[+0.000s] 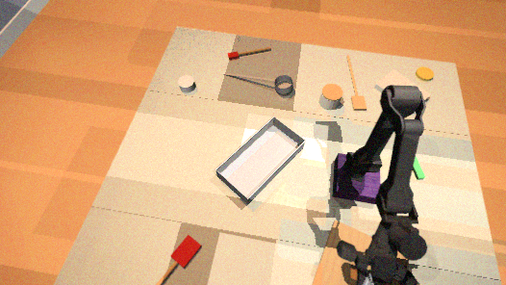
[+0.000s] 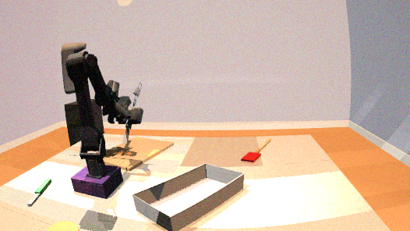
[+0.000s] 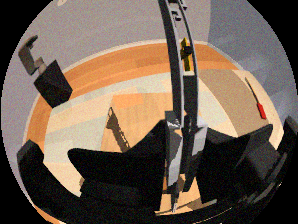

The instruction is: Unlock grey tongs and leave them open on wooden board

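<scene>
Right now my gripper tip is 20 mm past the wooden board, 10 mm to the left of it and 130 mm above it. From my gripper tip the other things lie so: green-handled tool (150 mm behind, 540 mm to the right, 130 mm below); roasting tin (360 mm ahead, 340 mm to the right, 110 mm below); red spatula (520 mm ahead, 100 mm to the left, 130 mm below).
</scene>
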